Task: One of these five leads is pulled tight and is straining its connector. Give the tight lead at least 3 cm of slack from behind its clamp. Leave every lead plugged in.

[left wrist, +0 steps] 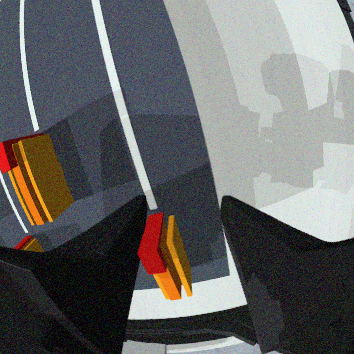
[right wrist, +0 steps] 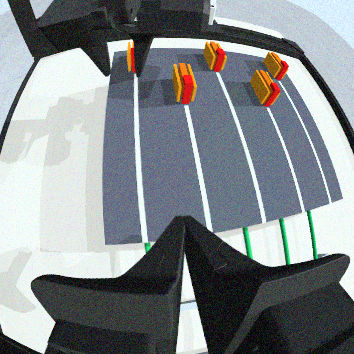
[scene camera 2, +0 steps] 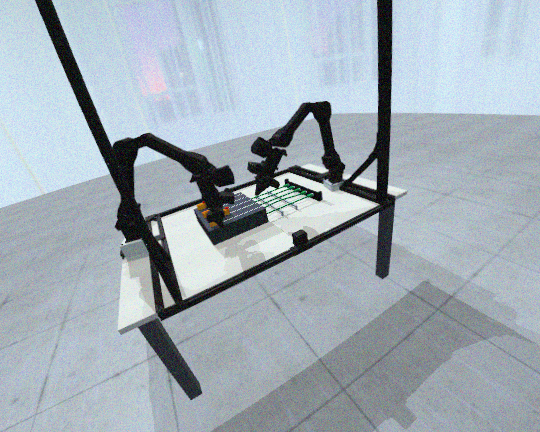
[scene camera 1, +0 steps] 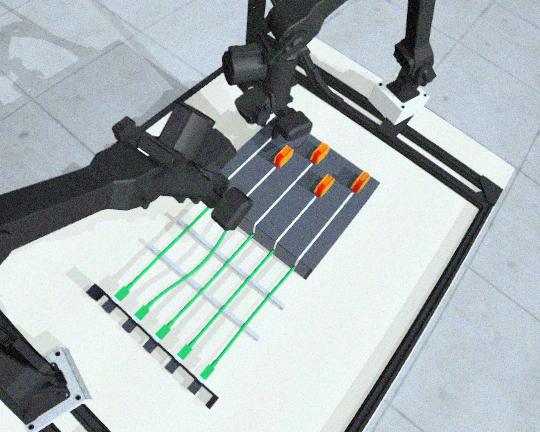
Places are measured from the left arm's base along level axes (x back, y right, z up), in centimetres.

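Where they show: left gripper, between the fingertips: (left wrist: 184,203) (right wrist: 122,74) (scene camera 2: 222,224) (scene camera 1: 268,132); right gripper, between the fingertips: (right wrist: 182,222) (scene camera 2: 256,195) (scene camera 1: 226,185); left arm's base, origin of its link: (scene camera 2: 135,237) (scene camera 1: 402,90); right arm's base, origin of its link: (scene camera 2: 335,180) (scene camera 1: 45,389).
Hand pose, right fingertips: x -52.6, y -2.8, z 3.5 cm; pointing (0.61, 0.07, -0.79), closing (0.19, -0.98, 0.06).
Each offset is from my right fingertips to the top centre of the thing. "*": to the spot under its first point.
Five green leads run from connectors in a black strip @[* dx -26.9, dy -11.3, dz -8.0 cm] (scene camera 1: 129,326) to the dark block (scene camera 1: 305,215) (right wrist: 165,165), continuing as white lines toward orange-red clamps. The second lead @[* dx -10.7, dy -8.3, dz -8.7 cm] (scene camera 1: 202,266) from the picture's left in scene camera 1 curves; the others look straight. All five connectors sit at the strip. My left gripper (scene camera 1: 282,131) (left wrist: 184,203) (right wrist: 122,74) is open around the first lead's clamp @[* dx +18.4, dy +8.4, dz -2.9 cm] (left wrist: 167,255) (right wrist: 131,56), with a gap on one side. My right gripper (scene camera 1: 227,220) (right wrist: 182,222) is shut over the block's front edge by the second lead, hiding part of it.
The other clamps (scene camera 1: 283,156) (scene camera 1: 320,153) (scene camera 1: 324,185) (scene camera 1: 360,182) stand on the block at staggered distances. Two pale bars (scene camera 1: 231,264) (scene camera 1: 205,294) lie across below the leads. A black frame (scene camera 1: 440,280) borders the table.
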